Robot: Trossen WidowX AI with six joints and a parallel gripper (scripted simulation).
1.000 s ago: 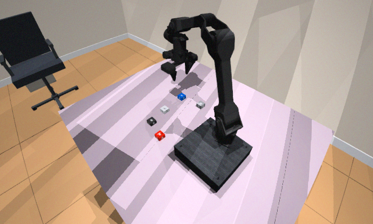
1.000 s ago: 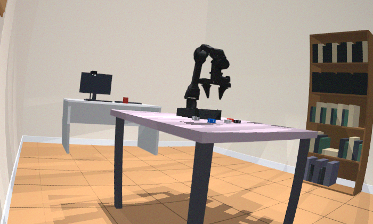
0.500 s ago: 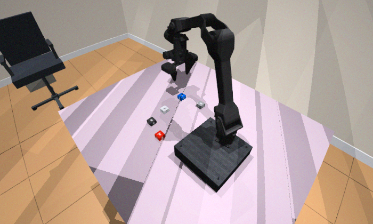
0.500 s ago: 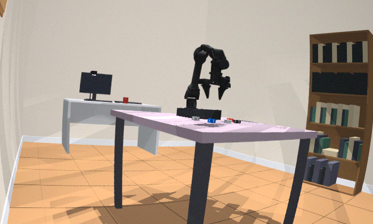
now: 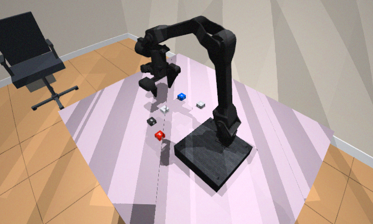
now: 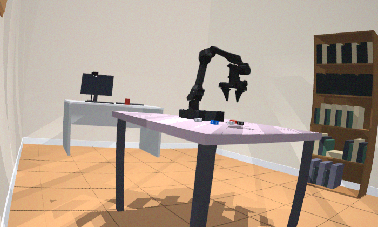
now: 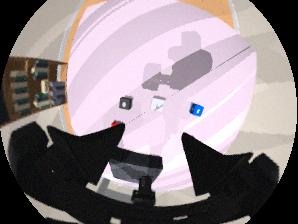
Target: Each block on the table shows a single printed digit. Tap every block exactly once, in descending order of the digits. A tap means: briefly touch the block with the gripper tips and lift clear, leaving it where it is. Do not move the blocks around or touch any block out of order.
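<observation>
Now: the red block 13 cm to the left of my gripper tip, 12 cm below it and 8 cm behind it. From my gripper tip the other things lie so: blue block: 14 cm to the right, 12 cm below; then white block: 12 cm below, 1 cm to the right, 1 cm ahead; then black block: 12 cm below, 9 cm to the left, 1 cm ahead.
</observation>
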